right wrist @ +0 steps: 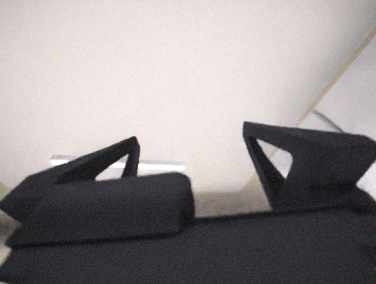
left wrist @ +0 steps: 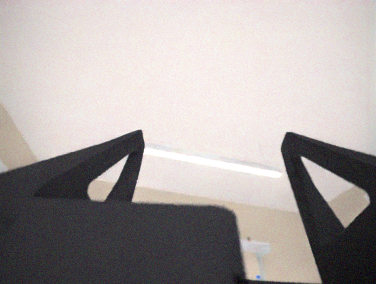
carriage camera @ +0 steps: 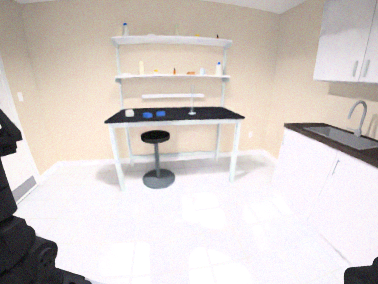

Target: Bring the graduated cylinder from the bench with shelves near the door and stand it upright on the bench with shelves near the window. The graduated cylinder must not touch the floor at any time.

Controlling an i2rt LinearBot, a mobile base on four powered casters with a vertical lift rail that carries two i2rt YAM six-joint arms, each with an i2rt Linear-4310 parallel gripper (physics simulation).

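Frame: origin at the left arm's base, x right, y ahead, z up, level; metres.
Seen in the pictures: left gripper, fingertip midpoint: point(left wrist: 211, 138); right gripper, fingertip midpoint: point(right wrist: 189, 135).
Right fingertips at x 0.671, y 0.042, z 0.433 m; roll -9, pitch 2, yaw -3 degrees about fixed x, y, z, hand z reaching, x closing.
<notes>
Pixels of each thing's middle, then the offset from my right fingertips to it.
- clear graduated cylinder, body centre: point(carriage camera: 192, 99) dy +1.669, dx -0.467, dz -0.196 m
- white object, body centre: point(carriage camera: 129, 113) dy +1.516, dx -1.180, dz -0.334 m
A clear graduated cylinder point(carriage camera: 192, 100) stands upright on the right part of a bench with shelves point(carriage camera: 175, 121), which has a black top and stands against the far wall in the carriage view. A door edge shows at the left of that view. My left gripper point(left wrist: 211, 138) is open and empty, tilted up toward the ceiling. My right gripper point(right wrist: 189, 135) is open and empty, also tilted up. Both are far from the cylinder. A second bench with shelves does not show.
A black stool point(carriage camera: 156, 157) stands at the bench's front, left of its middle. Two blue blocks point(carriage camera: 147, 115) point(carriage camera: 160, 113) and a white object point(carriage camera: 129, 113) lie on the bench top. Bottles stand on the shelves. A counter with a sink point(carriage camera: 340, 136) is at the right, under wall cabinets point(carriage camera: 340, 45).
</notes>
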